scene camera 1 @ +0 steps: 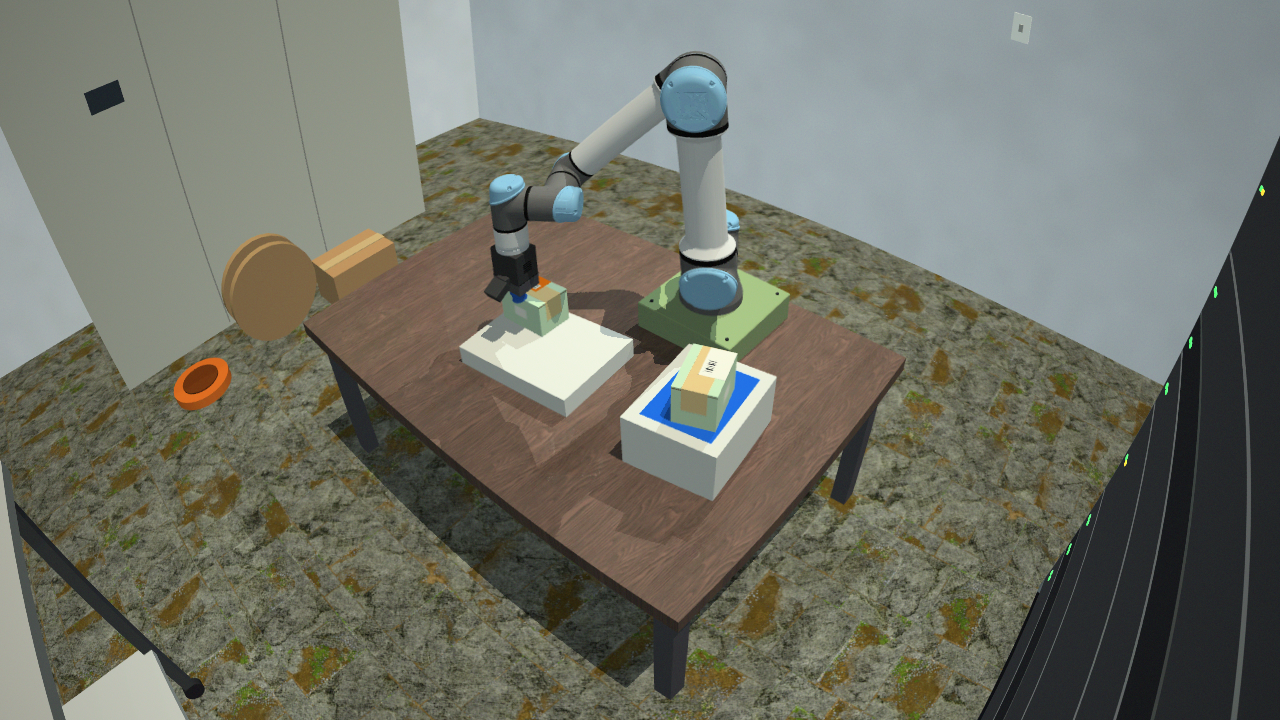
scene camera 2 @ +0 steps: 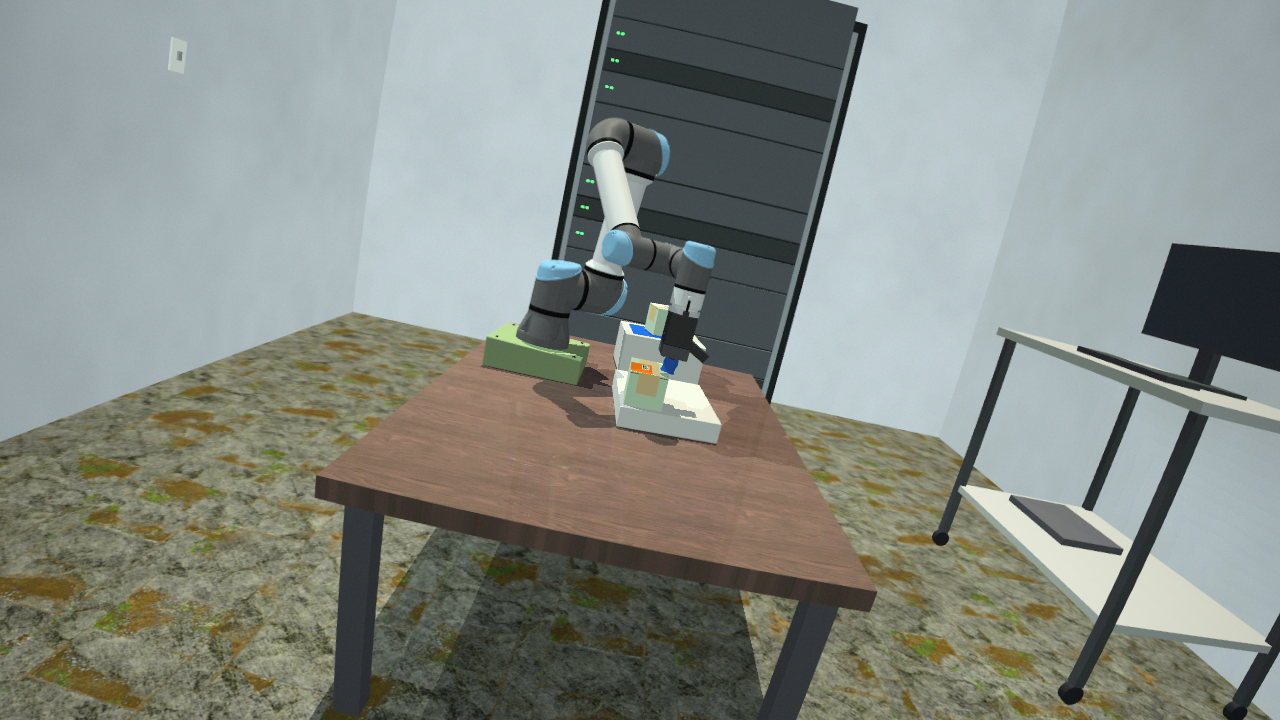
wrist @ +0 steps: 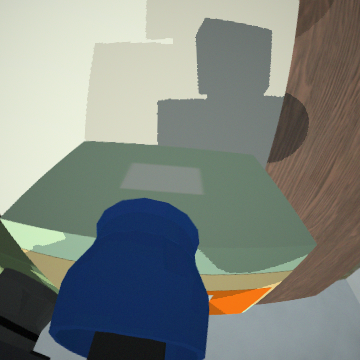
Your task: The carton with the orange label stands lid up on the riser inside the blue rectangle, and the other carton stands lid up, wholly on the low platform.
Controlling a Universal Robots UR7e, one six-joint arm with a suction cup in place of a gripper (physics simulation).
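The carton with the orange label (scene camera 1: 539, 309) (scene camera 2: 645, 389) (wrist: 221, 203) is at the far left corner of the low white platform (scene camera 1: 555, 369) (scene camera 2: 689, 417) (wrist: 43, 71). My blue suction cup (scene camera 1: 517, 293) (scene camera 2: 669, 365) (wrist: 146, 214) presses on its pale green face from above and grips it. The orange label shows at the carton's edge in the wrist view. The other carton (scene camera 1: 705, 385) (scene camera 2: 657, 315) stands upright inside the blue rectangle (scene camera 1: 657, 405) (scene camera 2: 640, 329) on the white riser (scene camera 1: 680, 452) (scene camera 2: 626, 337).
The arm's green base (scene camera 1: 760, 315) (scene camera 2: 527, 357) sits at the back of the wooden table (scene camera 1: 582, 510) (scene camera 2: 573, 465). On the floor to the left are a cardboard box (scene camera 1: 355, 262), wooden discs (scene camera 1: 267, 286) and an orange bowl (scene camera 1: 202, 382). A server rack (scene camera 2: 716, 135) and a cart (scene camera 2: 1119, 573) stand nearby.
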